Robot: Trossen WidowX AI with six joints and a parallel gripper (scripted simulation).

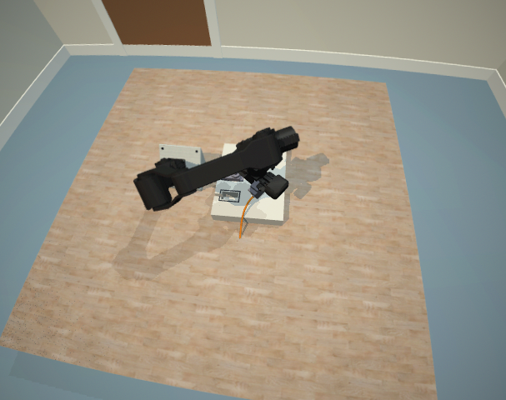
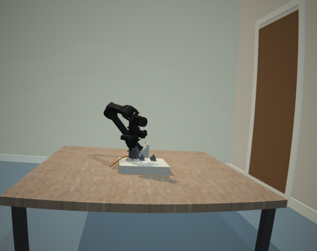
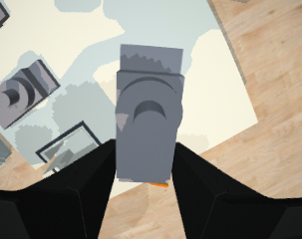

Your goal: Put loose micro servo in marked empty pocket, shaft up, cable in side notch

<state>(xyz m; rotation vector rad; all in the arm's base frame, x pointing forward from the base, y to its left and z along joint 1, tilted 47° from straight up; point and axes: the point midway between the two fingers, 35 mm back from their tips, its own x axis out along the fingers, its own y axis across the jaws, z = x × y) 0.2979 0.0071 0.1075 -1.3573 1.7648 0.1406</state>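
The white deck lies 100 mm below my gripper tip, 70 mm to the left of it and 10 mm ahead of it.
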